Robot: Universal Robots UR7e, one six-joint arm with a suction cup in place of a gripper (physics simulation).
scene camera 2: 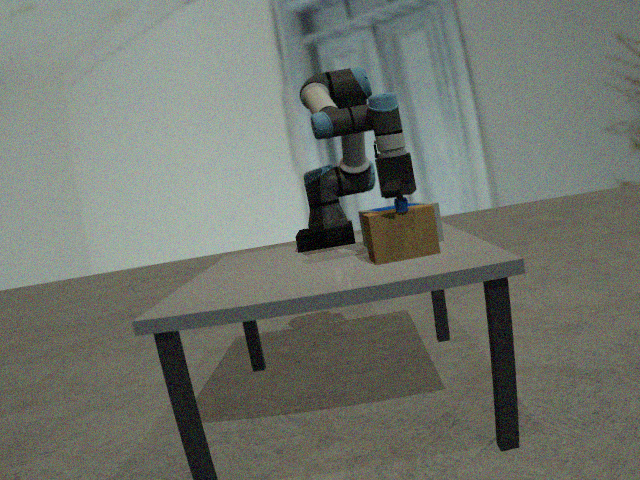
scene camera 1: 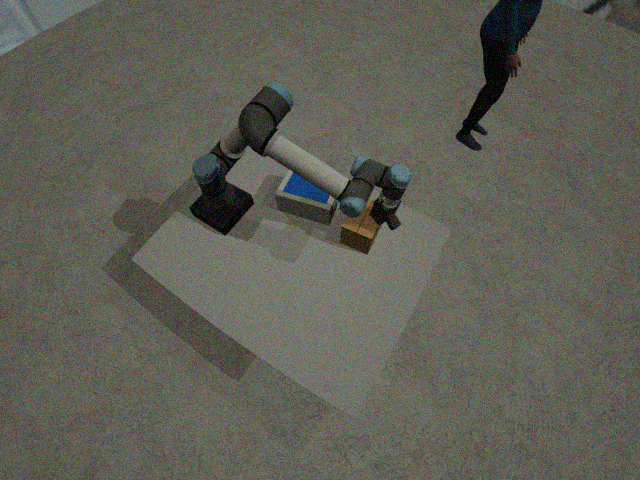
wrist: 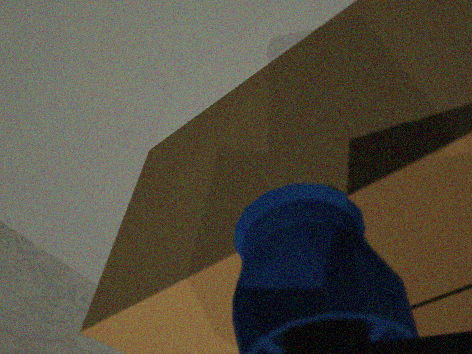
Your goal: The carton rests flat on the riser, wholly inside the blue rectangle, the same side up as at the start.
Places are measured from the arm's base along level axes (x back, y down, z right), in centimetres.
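Pixels of known places: hand at its tool point: (scene camera 2: 402,211) (wrist: 295,233); arm's base at its link origin: (scene camera 2: 328,226) (scene camera 1: 219,197).
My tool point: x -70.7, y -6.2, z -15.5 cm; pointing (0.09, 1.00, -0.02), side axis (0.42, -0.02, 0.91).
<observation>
Ahead of a thing's pixels: the offset from my tool point to its middle. "spot": to the spot under its first point. Level surfaces: height alone.
The brown carton {dy +6.3, dx +6.0, dz +0.3 cm} (scene camera 1: 358,232) (scene camera 2: 404,235) (wrist: 227,168) stands on the table top, right beside the grey riser {dy +6.8, dx +33.9, dz -5.0 cm} (scene camera 1: 301,208). The riser's top bears the blue rectangle {dy +0.8, dx +33.9, dz -5.0 cm} (scene camera 1: 306,189), which shows as a thin blue strip {spot: dy +0.8, dx +33.6, dz -0.2 cm} (scene camera 2: 382,209) behind the carton in scene camera 2. My blue suction cup (scene camera 2: 401,206) (wrist: 301,228) points down and presses on the carton's top face near one edge. In scene camera 1 the wrist tool (scene camera 1: 386,215) hides the cup. The arm's forearm crosses above the riser.
The robot base (scene camera 1: 221,207) (scene camera 2: 325,238) stands at the table's back corner. The table {dy +12.8 cm} (scene camera 1: 294,310) (scene camera 2: 318,281) has dark legs. A person (scene camera 1: 496,71) walks on the floor at the upper right, away from the table.
</observation>
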